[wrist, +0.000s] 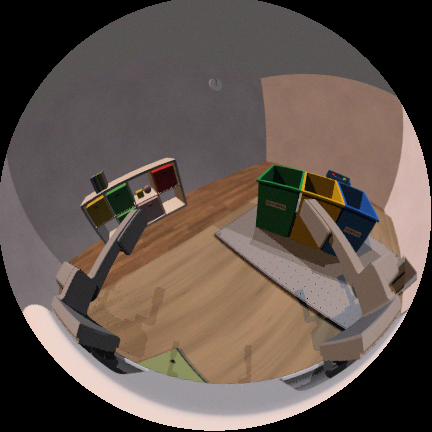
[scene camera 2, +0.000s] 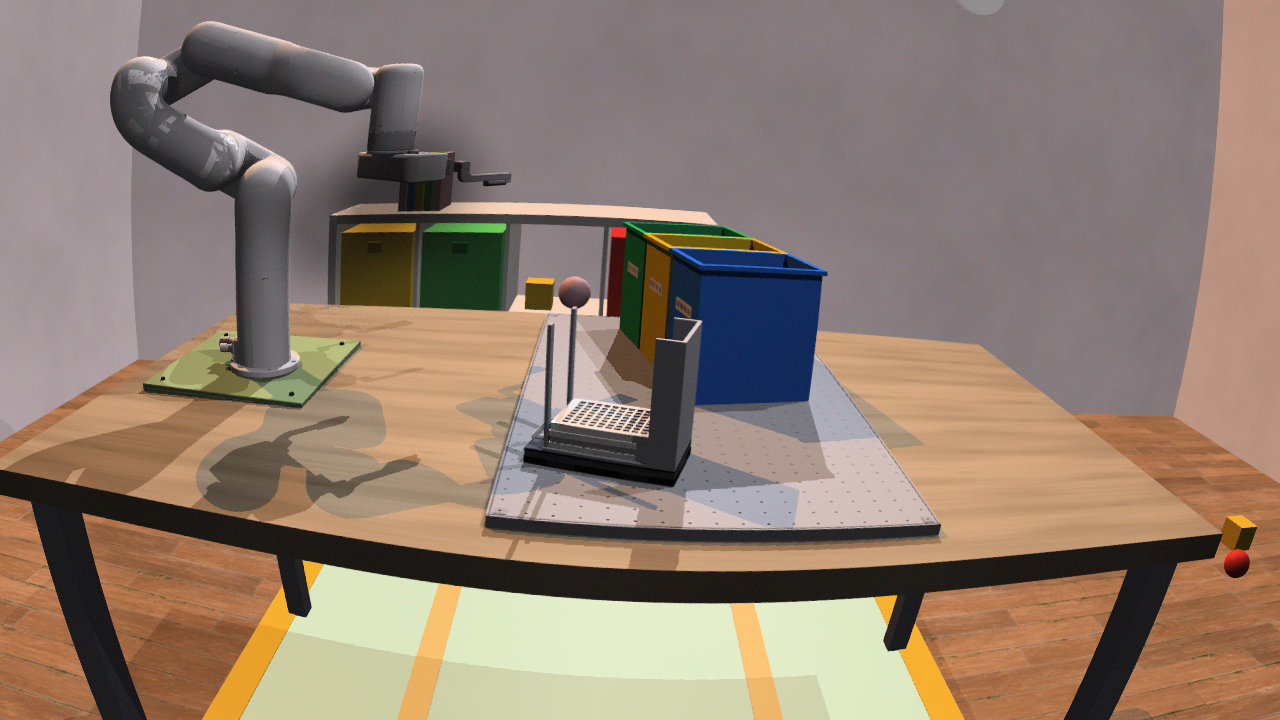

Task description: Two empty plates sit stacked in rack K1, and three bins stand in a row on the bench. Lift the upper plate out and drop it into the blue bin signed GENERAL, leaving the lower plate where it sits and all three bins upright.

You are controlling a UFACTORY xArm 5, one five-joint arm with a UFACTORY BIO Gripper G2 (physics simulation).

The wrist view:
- my gripper: 220,210
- blue bin: 356,219
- yellow bin: 324,190
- green bin: 278,187
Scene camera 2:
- my gripper: 474,175
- blue bin: 759,310
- yellow bin: 658,271
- green bin: 635,244
